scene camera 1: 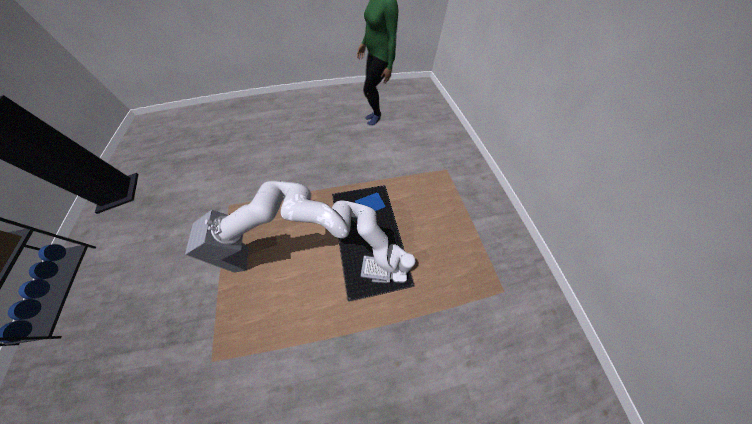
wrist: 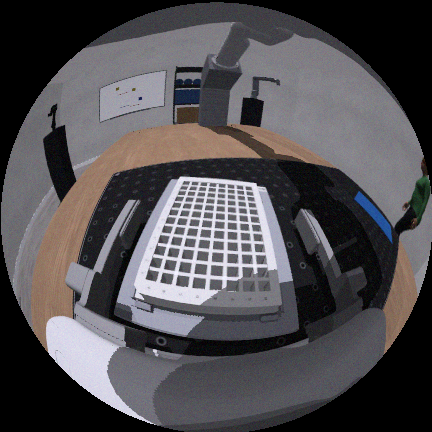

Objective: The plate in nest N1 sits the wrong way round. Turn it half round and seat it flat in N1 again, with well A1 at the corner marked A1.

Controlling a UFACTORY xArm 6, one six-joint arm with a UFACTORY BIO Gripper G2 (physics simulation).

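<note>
A white multi-well plate (scene camera 1: 374, 267) (wrist: 210, 235) lies in a light grey nest (wrist: 250, 325) on the black perforated board. It looks level, with its long side running away from my gripper in the wrist view. A small mark at the nest's far right corner is too small to read. My gripper (wrist: 218, 225) is open and empty. In the wrist view its two fingers stand apart, one to the left and one to the right of the plate, without touching it. In the scene view my wrist hides part of the nest and the fingertips are not clear.
The black board (scene camera 1: 363, 290) (wrist: 150, 170) lies on a wooden top (scene camera 1: 284, 310) (wrist: 175, 137). A flat blue piece (scene camera 1: 377, 201) (wrist: 374, 216) lies at the board's other end. My arm's base stands on a grey block (scene camera 1: 202, 242). A person in green (scene camera 1: 380, 34) (wrist: 417, 195) stands beyond the wooden top.
</note>
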